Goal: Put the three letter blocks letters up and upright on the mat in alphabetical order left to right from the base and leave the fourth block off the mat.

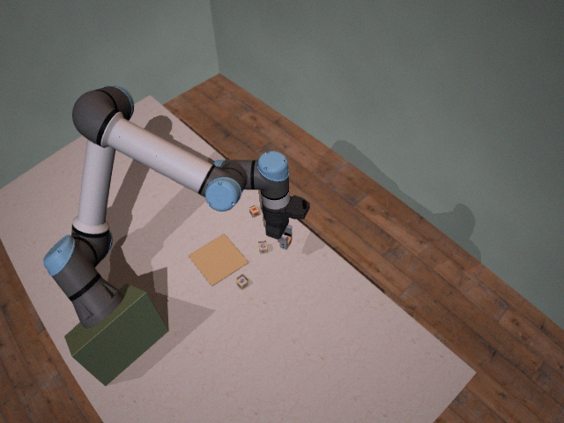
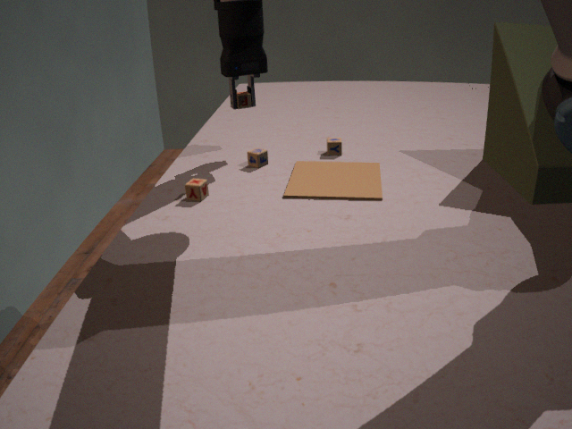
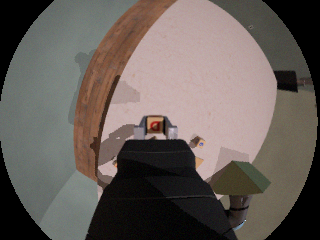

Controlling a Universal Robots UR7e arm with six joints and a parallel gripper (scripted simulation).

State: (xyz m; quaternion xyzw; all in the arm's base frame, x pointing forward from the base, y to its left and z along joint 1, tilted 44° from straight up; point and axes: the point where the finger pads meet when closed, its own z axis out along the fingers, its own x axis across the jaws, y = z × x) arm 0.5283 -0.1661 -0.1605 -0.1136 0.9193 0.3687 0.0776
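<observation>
Right now my hand is 140 mm past the tan mat, 170 mm to the right of it and 100 mm above it.
</observation>
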